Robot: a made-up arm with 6 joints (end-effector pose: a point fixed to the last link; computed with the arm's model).
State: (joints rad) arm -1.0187 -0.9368 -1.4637 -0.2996 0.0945 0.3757
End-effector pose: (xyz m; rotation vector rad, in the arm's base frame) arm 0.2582 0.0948 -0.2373 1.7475 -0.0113 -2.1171
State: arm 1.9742 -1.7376 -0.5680 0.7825 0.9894 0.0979
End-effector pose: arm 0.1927 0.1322 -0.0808 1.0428 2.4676 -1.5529
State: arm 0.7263 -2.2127 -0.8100 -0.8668 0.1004 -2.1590
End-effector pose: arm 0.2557 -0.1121 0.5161 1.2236 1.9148 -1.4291
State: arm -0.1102 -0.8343 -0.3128 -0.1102 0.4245 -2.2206
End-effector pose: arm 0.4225 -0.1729 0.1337 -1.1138 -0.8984 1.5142
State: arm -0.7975 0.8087 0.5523 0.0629 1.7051 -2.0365
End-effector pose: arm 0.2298 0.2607 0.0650 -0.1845 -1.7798 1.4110
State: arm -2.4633 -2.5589 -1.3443 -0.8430 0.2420 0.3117
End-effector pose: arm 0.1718 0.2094 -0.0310 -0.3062 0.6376 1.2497
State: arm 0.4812 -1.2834 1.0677 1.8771 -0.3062 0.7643
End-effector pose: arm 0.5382 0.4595 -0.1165 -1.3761 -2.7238 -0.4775
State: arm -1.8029 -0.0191 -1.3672 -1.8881 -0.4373 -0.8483
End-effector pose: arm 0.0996 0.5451 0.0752 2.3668 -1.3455 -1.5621
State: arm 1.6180 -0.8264 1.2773 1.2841 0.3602 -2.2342
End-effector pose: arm 0.1812 -0.2748 -0.5438 1.0081 -1.0784 -0.3212
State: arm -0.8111 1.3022 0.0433 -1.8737 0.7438 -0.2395
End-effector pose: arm -0.2066 0.3744 -0.2904 1.6741 0.8980 -1.2803
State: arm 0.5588 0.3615 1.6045 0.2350 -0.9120 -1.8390
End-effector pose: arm 0.0298 0.1000 -0.6929 -0.4306 -1.8982 -2.1345
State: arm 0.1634 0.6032 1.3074 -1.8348 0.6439 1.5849
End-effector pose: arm 0.2262 0.4706 -0.6082 0.3940 2.1517 -1.2314
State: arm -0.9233 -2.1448 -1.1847 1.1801 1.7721 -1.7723
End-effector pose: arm -0.0120 0.0073 0.2798 -1.1731 -0.0647 -0.8153
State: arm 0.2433 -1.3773 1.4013 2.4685 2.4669 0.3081
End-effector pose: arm 0.6046 0.0952 -0.2604 0.9751 0.0582 -1.5131
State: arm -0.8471 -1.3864 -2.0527 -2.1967 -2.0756 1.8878
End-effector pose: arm 0.1779 0.1461 0.1943 2.3932 -0.1985 -0.3295
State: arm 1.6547 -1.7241 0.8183 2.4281 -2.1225 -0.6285
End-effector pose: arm 0.2947 -0.0804 -0.0139 -1.0315 -1.8069 -0.5371
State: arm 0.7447 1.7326 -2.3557 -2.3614 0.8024 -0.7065
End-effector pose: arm -0.3668 0.2517 0.3478 -1.6418 -1.5577 -0.0304
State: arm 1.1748 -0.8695 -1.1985 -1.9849 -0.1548 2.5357
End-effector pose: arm 0.4108 -0.3842 0.4336 1.3766 0.7657 -1.1465
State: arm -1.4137 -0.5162 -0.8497 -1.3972 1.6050 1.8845
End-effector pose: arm -0.1281 0.4050 -0.2559 -0.7358 -0.3281 0.9114
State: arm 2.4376 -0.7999 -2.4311 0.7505 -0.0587 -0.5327
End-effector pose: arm 0.0204 -0.3523 0.6507 -1.1993 -1.4944 -0.8872
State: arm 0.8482 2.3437 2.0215 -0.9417 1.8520 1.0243
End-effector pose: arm -0.0635 0.0622 -0.3562 0.5599 0.9946 -2.6670
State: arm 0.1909 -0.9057 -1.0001 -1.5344 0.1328 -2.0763
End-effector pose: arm 0.4889 -0.3918 -0.1479 -0.5202 -2.3700 1.0028
